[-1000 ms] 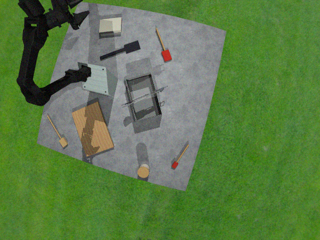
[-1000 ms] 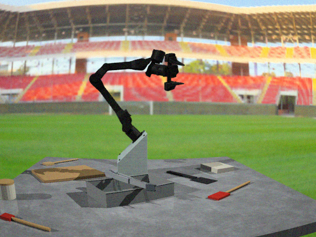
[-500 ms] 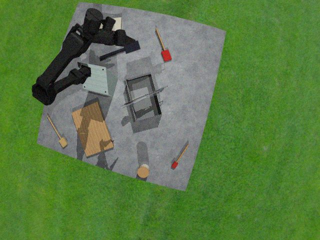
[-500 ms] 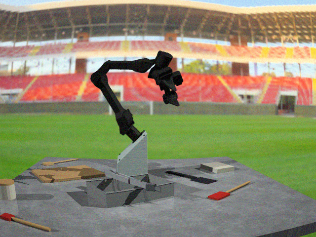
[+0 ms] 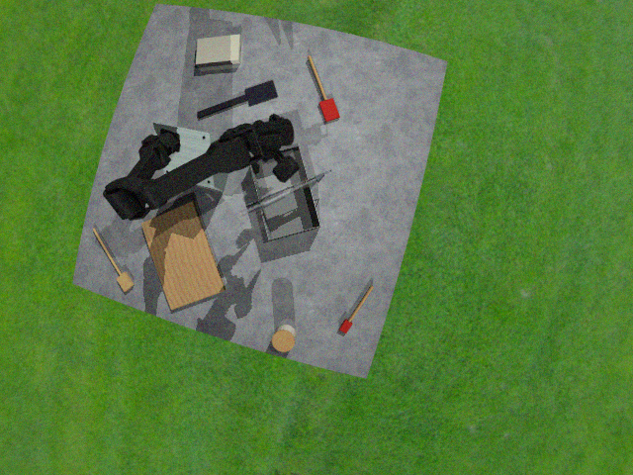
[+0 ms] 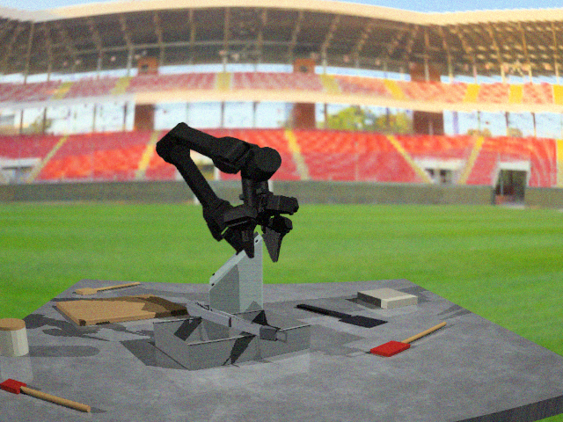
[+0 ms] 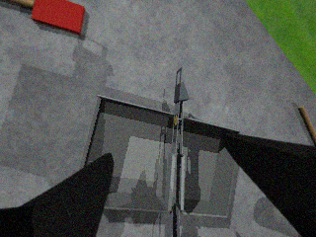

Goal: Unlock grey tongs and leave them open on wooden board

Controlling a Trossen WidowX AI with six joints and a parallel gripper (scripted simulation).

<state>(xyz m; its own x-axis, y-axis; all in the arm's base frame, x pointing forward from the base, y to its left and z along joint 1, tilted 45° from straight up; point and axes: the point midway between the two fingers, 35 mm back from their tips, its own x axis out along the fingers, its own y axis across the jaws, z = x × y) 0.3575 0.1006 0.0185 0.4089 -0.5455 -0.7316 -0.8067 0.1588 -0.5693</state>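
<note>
The roasting tin is 18 cm below my gripper tip and 7 cm to the right of it. Round my gripper tip: cream block: 48 cm behind, 37 cm to the left, 19 cm below; then wooden board: 44 cm to the right, 29 cm behind, 20 cm below; then black spatula: 30 cm behind, 21 cm to the left, 20 cm below.
</note>
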